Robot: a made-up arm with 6 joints. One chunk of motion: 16 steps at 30 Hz.
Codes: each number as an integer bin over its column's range. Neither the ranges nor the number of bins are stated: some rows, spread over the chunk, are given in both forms.
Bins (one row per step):
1: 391 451 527 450 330 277
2: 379 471 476 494 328 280
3: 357 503 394 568 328 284
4: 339 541 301 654 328 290
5: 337 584 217 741 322 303
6: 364 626 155 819 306 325
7: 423 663 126 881 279 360
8: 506 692 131 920 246 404
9: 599 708 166 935 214 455
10: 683 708 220 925 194 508
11: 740 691 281 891 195 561
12: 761 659 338 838 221 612
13: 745 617 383 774 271 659
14: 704 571 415 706 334 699
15: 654 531 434 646 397 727
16: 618 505 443 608 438 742
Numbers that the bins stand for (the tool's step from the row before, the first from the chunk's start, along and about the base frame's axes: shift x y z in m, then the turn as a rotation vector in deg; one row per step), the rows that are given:
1: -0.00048 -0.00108 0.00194 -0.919 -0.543 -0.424
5: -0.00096 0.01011 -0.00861 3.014 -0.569 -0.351
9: 0.00140 0.02053 -0.01035 5.635 -0.915 0.075
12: 0.00286 0.01641 -0.00450 4.324 -0.892 0.515
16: 0.00157 0.00346 -0.00092 1.216 -0.197 0.880
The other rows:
2: -0.00059 0.00060 0.00020 -0.324 -0.549 -0.415
3: -0.00078 0.00329 -0.00259 0.676 -0.549 -0.404
4: -0.00095 0.00649 -0.00576 1.838 -0.549 -0.387
6: -0.00072 0.01364 -0.01072 4.068 -0.620 -0.289
7: -0.00019 0.01675 -0.01171 4.905 -0.706 -0.191
8: 0.00056 0.01919 -0.01154 5.432 -0.812 -0.068
10: 0.00215 0.02053 -0.00851 5.500 -0.979 0.224
11: 0.00267 0.01910 -0.00644 5.041 -0.975 0.372
13: 0.00271 0.01288 -0.00296 3.459 -0.732 0.647
14: 0.00234 0.00901 -0.00188 2.541 -0.530 0.759
15: 0.00189 0.00565 -0.00123 1.730 -0.328 0.838

